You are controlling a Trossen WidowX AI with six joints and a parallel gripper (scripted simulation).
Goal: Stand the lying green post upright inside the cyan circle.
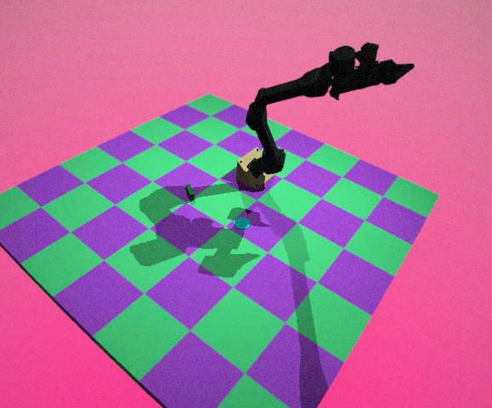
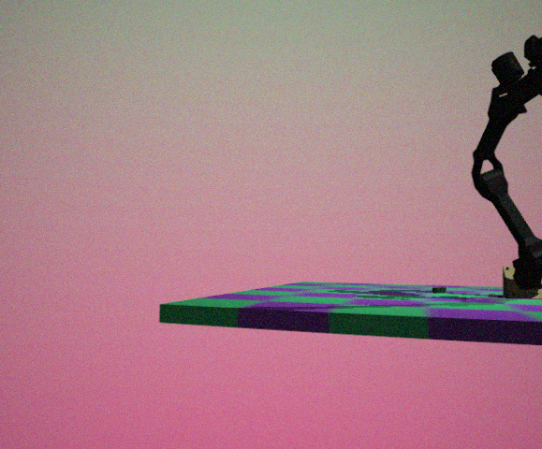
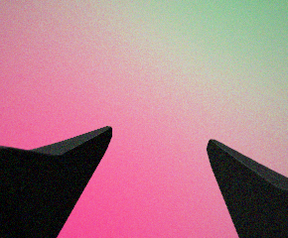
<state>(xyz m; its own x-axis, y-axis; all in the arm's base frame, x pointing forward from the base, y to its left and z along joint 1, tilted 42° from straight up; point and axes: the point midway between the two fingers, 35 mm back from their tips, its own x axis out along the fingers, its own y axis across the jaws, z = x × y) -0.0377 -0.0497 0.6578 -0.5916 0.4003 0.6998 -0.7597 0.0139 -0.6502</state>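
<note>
My gripper tip is 240 mm short of the green post, 580 mm to the left of it and 570 mm above it. The rest, counted from my gripper tip: cyan circle (270 mm ahead, 330 mm to the right, 580 mm below).
</note>
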